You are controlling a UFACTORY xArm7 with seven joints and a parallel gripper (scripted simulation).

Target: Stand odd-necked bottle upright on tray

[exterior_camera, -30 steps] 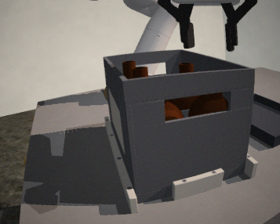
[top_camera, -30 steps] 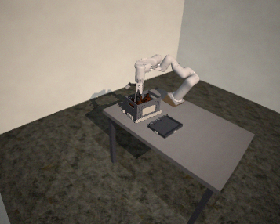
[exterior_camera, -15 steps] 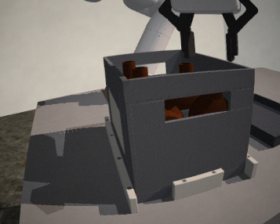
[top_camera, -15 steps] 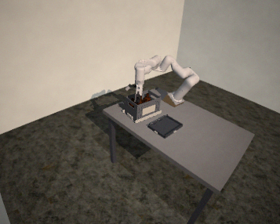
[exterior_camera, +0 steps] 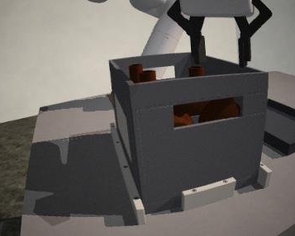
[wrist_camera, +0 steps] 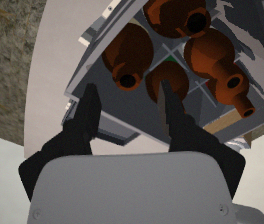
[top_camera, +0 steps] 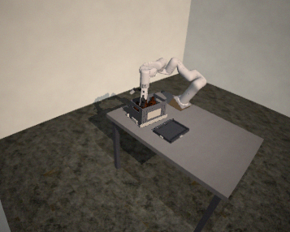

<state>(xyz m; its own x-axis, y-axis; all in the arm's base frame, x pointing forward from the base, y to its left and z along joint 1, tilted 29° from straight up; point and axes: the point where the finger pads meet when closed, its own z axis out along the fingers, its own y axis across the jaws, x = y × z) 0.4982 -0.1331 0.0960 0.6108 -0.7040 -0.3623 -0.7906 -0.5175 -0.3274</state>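
My hand is 90 mm past the dark grey crate, 30 mm to the left of it and 110 mm above it. From my hand the other things lie so: dark flat tray 90 mm behind, 260 mm to the left, 180 mm below; glass bottle 190 mm behind, 60 mm to the right, 110 mm below.
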